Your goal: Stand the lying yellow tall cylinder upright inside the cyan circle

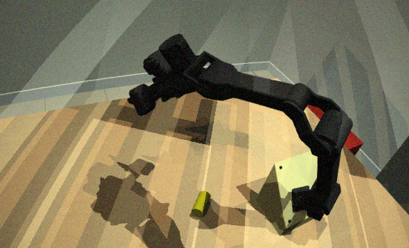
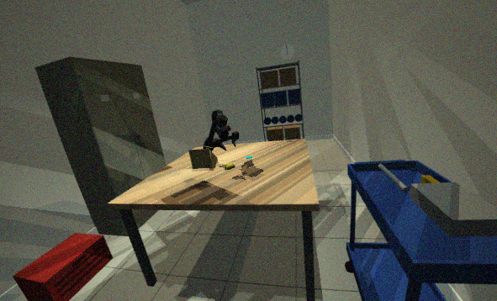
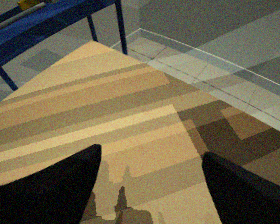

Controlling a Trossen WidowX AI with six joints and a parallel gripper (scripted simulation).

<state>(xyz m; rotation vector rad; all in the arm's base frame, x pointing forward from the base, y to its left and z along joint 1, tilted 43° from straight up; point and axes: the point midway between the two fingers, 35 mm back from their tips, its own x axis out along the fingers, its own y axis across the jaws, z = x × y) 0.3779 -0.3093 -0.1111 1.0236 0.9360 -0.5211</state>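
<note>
Right now the yellow cylinder is 220 mm to the left of my gripper tip, 210 mm below it and 140 mm behind it. Round my gripper tip: cyan circle: 480 mm to the left, 230 mm below, 60 mm behind.
</note>
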